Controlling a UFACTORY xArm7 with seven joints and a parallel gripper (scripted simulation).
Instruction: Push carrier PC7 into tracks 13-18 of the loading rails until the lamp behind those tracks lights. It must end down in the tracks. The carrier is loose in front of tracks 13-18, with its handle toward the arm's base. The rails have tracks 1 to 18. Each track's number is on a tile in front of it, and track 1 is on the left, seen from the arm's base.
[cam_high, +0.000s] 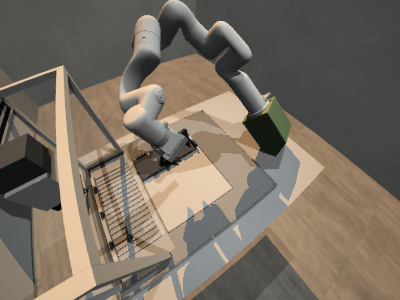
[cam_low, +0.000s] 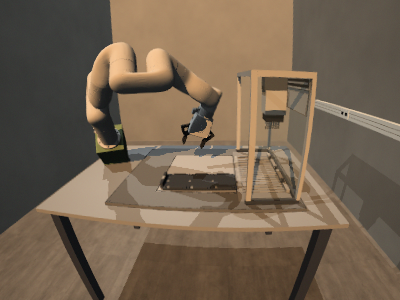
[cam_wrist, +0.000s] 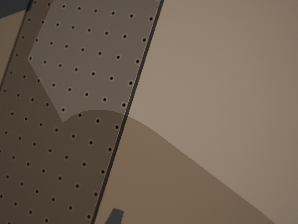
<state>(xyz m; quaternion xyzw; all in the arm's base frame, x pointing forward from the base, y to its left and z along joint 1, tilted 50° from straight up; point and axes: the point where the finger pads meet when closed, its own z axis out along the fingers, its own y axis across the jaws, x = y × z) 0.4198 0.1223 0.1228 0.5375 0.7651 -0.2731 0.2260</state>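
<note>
Now: the carrier PC7 130 mm to the right of my hand, 130 mm below it and 40 mm ahead of it.
</note>
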